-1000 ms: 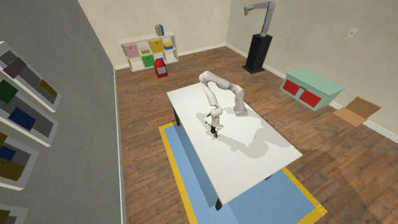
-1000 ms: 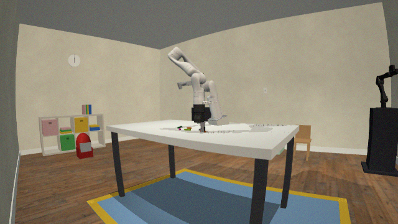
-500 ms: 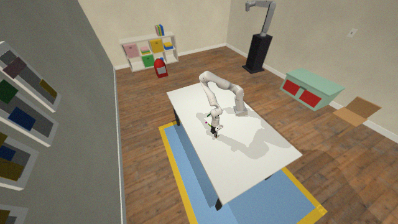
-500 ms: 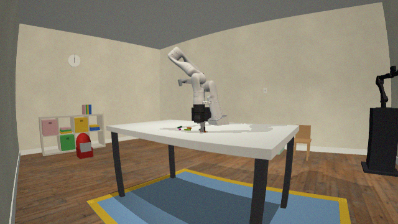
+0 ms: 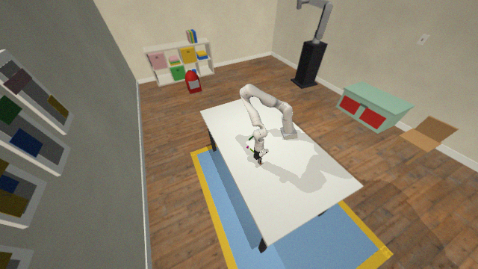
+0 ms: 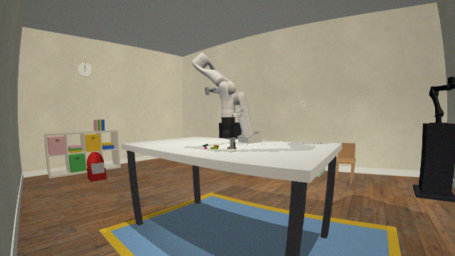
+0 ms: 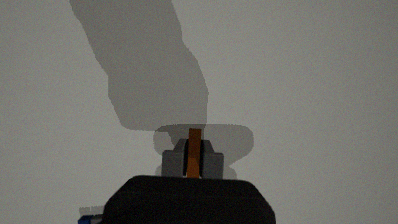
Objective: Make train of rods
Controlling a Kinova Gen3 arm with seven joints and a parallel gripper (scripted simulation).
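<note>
Right now the grey rod is 6 cm behind my hand, 8 cm to the right of it and 2 cm below it. Round my hand: blue rod 8 cm behind, 9 cm to the right, 2 cm below; lime rod 15 cm to the right, 2 cm below; magenta rod 3 cm ahead, 21 cm to the right, 2 cm below.
</note>
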